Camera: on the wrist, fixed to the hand. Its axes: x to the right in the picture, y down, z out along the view.
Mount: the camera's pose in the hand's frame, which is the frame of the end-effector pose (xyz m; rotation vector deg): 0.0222 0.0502 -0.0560 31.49 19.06 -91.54
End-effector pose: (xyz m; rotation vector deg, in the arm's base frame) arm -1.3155 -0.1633 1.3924 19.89 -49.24 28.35
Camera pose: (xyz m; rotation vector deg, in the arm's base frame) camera -1.2952 -0.0885 1.3805 71.56 4.16 -41.49
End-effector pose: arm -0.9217 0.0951 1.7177 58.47 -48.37 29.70
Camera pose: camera -0.9246 0.1676 1.7474 96.30 32.57 -28.60
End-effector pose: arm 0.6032 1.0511 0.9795 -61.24 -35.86 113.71
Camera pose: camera 0.6230 1.0436 0.9040 -14.11 -24.57 27.14
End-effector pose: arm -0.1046 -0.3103 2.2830 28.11 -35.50 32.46
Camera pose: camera -0.0985 -0.2331 2.2705 67.17 20.92 -42.27
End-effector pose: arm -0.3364 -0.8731 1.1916 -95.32 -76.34 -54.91
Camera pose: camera -0.2881 -0.9225 1.2287 14.60 -132.25 -77.51
